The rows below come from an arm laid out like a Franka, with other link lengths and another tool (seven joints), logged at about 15 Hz.
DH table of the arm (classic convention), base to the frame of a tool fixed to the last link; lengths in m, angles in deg. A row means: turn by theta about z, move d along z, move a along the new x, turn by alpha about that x. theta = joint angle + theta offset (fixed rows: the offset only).
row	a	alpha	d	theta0
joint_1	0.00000	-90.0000	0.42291	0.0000
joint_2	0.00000	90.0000	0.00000	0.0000
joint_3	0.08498	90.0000	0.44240	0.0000
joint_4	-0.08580	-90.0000	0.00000	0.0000
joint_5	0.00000	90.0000	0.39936	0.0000
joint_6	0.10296	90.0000	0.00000	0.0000
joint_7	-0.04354	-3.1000	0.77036	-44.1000
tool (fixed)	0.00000	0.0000	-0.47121	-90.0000
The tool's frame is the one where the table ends.
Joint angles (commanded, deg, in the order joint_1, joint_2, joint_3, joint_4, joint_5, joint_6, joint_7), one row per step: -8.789 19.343 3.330 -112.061 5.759 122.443 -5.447; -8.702 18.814 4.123 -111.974 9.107 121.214 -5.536; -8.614 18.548 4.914 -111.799 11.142 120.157 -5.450; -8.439 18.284 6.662 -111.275 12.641 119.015 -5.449; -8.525 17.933 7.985 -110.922 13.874 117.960 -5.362; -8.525 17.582 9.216 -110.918 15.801 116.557 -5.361
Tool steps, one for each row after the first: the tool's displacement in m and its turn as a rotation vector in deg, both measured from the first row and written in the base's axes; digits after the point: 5 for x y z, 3 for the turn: -0.00232 0.02300 0.00693 2.913 0.357 -1.131; -0.00434 0.04100 0.01191 4.839 0.846 -1.542; -0.00450 0.06735 0.01967 6.667 1.121 -0.466; -0.00627 0.08571 0.02721 8.129 1.438 0.057; -0.01295 0.10714 0.03341 10.184 2.439 0.329
